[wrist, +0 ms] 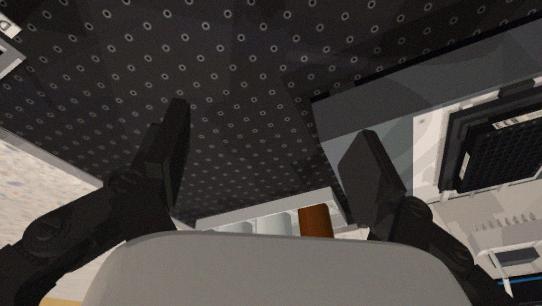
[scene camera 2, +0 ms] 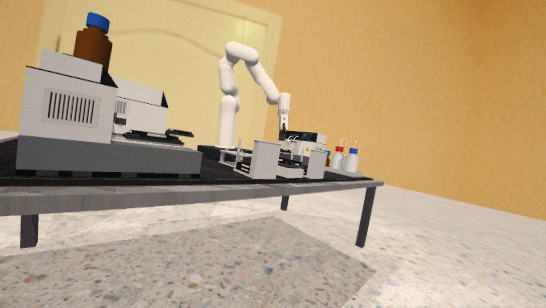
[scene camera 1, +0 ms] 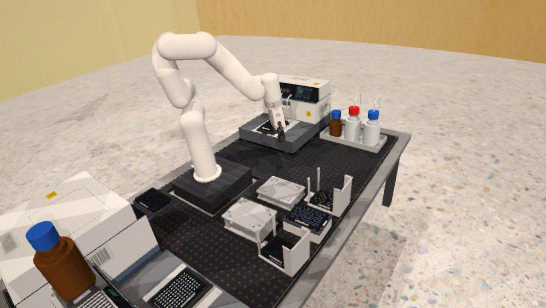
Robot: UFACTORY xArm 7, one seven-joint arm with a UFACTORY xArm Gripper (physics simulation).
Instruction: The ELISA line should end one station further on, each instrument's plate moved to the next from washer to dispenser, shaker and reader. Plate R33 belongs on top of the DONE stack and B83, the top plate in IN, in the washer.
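Seen in the pictures: gripper, fingertip midpoint: (wrist: pixel 274 136) (scene camera 2: pixel 281 140) (scene camera 1: pixel 279 137); arm's base, link origin: (scene camera 2: pixel 225 147) (scene camera 1: pixel 207 173).
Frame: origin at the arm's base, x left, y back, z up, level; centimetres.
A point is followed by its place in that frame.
My gripper (scene camera 1: pixel 281 136) @(y -21.8, x 26.5, z 9.8 cm) (scene camera 2: pixel 283 134) @(y -21.8, x 26.5, z 9.8 cm) (wrist: pixel 274 136) @(y -21.8, x 26.5, z 9.8 cm) is open and empty, pointing down beside the far instrument (scene camera 1: pixel 265 143) @(y -4.8, x 38.7, z -3.4 cm) (wrist: pixel 380 102) @(y -14.7, x 38.2, z -1.0 cm). A dark plate (scene camera 1: pixel 268 128) @(y -5.7, x 41.4, z 4.5 cm) (wrist: pixel 505 150) @(y -5.3, x 45.3, z 4.5 cm) lies on that instrument, to the right of my fingers in the wrist view. Another dark plate (scene camera 1: pixel 181 290) @(y -36.4, x -49.1, z 3.6 cm) lies on the near instrument. A black plate (scene camera 1: pixel 153 199) @(y -0.2, x -28.7, z 6.1 cm) sits beside the white box at left. A plate with blue-looking wells (scene camera 1: pixel 307 217) @(y -51.5, x -5.0, z 0.8 cm) rests on a pale block between two open-sided racks. Dark plates stand in the near rack (scene camera 1: pixel 298 254) @(y -56.8, x -21.2, z 1.6 cm) and far rack (scene camera 1: pixel 343 196) @(y -59.1, x 9.0, z 2.6 cm). Plate labels and rack names are unreadable.
Two pale raised platforms (scene camera 1: pixel 281 191) @(y -34.2, x 6.3, z -2.1 cm) (scene camera 1: pixel 249 216) @(y -32.9, x -13.5, z 0.2 cm) stand between the arm base and racks. A bottle tray (scene camera 1: pixel 350 142) @(y -44.5, x 59.0, z -3.6 cm) (wrist: pixel 250 218) @(y -44.4, x 59.2, z -3.1 cm) holds an amber bottle (scene camera 1: pixel 335 127) @(y -33.9, x 64.1, z 0.6 cm) (wrist: pixel 316 221) @(y -31.5, x 64.1, z -1.0 cm) and two white bottles by the far instrument. A large amber bottle (scene camera 1: pixel 64 265) @(y -28.2, x -67.0, z 27.6 cm) (scene camera 2: pixel 92 47) @(y -28.3, x -67.1, z 25.1 cm) stands at left.
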